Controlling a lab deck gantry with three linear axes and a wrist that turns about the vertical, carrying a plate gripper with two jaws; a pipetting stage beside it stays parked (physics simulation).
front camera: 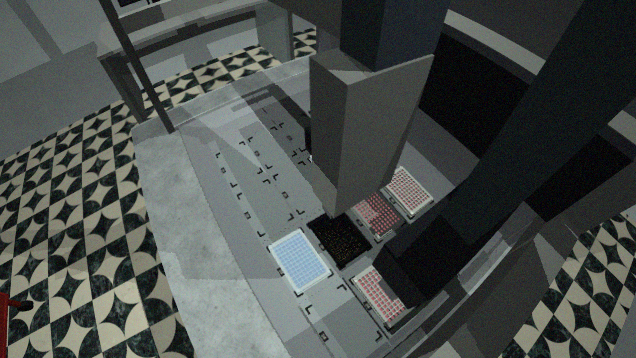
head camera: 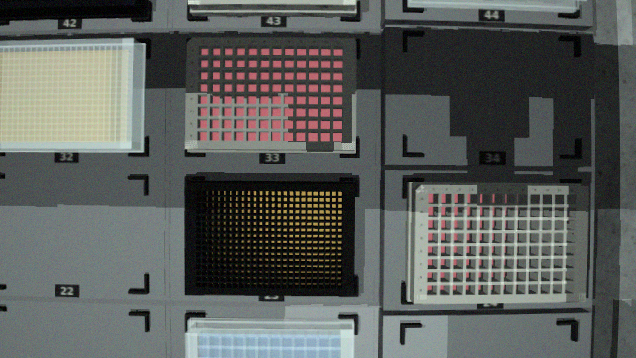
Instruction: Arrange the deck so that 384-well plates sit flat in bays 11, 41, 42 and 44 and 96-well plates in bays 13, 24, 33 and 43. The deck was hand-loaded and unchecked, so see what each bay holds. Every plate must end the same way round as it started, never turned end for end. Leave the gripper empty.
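Frame: origin at the robot's base, x ahead, y left, z up, level; metres.
Seen in the pictures: robot's base, origin of the base link: [front camera: 216, 155].
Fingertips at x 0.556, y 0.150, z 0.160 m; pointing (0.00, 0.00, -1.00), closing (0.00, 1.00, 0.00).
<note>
Offsets run from my fingertips to a thing's top centre. "spot": to the spot under its first point.
In the head view a pink-filled 96-well plate {dz -0.131, dx +0.000, dy +0.000 m} [head camera: 497, 240] [front camera: 377, 295] lies in bay 24, within its corner brackets. Another pink-filled 96-well plate {dz -0.146, dx -0.164, dy +0.107 m} [head camera: 272, 87] [front camera: 376, 215] is in bay 33. A white-rimmed plate {dz -0.146, dx -0.164, dy +0.214 m} [head camera: 272, 6] [front camera: 410, 192] is in bay 43. Black 384-well plates are in bay 23 {spot: dz -0.147, dx -0.163, dy +0.001 m} [head camera: 270, 237] [front camera: 340, 240] and bay 42 {spot: dz -0.149, dx -0.319, dy +0.173 m} [head camera: 70, 9]. A yellow 384-well plate {dz -0.146, dx -0.328, dy +0.107 m} [head camera: 65, 95] is in bay 32, a blue 96-well plate {dz -0.146, dx -0.164, dy -0.107 m} [head camera: 270, 345] [front camera: 300, 260] in bay 13, a pale plate {spot: dz -0.139, dx -0.003, dy +0.172 m} [head camera: 492, 4] in bay 44. The gripper's jaws are hidden beside the dark body near bay 24.
In the front view a grey box column [front camera: 372, 125] hangs over the deck and hides bay 42. A dark block [front camera: 422, 265] on a slanting dark column hides the right part of bay 24. Bay 34 {spot: dz -0.145, dx +0.000, dy +0.092 m} [head camera: 492, 115] and bay 22 {spot: dz -0.160, dx -0.327, dy -0.010 m} [head camera: 67, 245] hold no plate.
</note>
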